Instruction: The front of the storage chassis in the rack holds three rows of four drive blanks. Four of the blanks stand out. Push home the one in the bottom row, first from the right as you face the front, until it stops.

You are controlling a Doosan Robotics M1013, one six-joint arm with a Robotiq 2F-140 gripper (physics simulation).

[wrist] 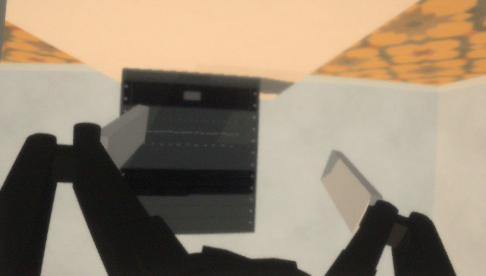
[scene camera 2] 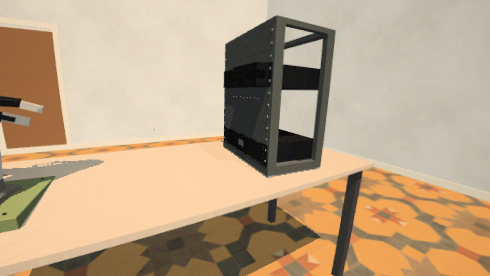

Scene:
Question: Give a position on a rack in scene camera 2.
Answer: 254, 68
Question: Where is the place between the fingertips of the gripper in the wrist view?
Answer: At 239, 145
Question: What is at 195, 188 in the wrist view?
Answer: A rack.

